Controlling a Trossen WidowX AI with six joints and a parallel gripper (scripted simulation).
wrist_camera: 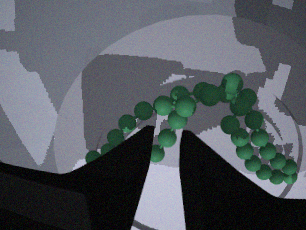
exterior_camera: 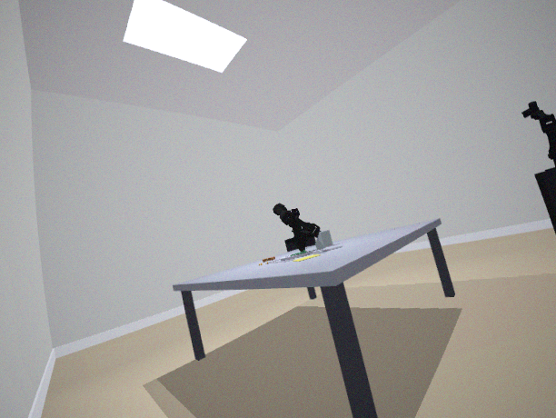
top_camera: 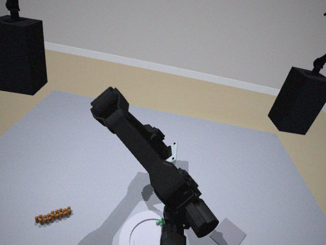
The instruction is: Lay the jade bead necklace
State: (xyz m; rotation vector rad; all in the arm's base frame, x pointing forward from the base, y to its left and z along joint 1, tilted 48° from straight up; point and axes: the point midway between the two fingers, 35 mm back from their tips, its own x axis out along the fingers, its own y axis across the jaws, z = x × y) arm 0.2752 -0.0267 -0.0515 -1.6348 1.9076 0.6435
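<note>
Now: gripper tip 4 cm to the left of the round bead board, 2 cm short of it and 1 cm above it. Round my gripper tip: yellow strip (22 cm ahead, 18 cm to the left, 1 cm below); then flat grey square (19 cm to the left, 2 cm behind, 1 cm below).
</note>
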